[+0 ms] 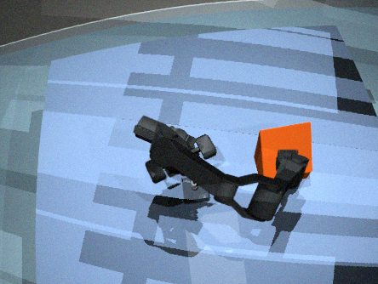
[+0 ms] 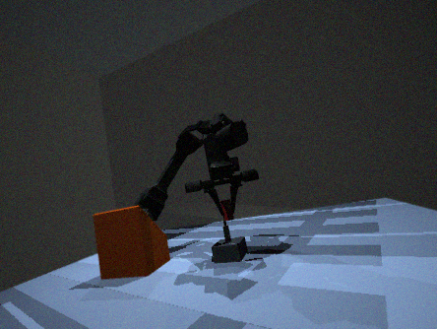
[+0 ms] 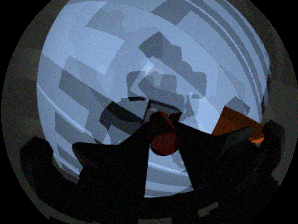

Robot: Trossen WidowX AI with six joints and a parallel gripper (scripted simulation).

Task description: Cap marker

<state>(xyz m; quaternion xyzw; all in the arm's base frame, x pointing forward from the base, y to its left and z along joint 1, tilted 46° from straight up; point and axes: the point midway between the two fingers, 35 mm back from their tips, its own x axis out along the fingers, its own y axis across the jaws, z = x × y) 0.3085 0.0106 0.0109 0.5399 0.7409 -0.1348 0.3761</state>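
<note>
My gripper tip is 3 cm past the dark grey holder block, 3 cm to the right of it and 10 cm above it. From my gripper tip the other things lie so: red cap: 1 cm above.
</note>
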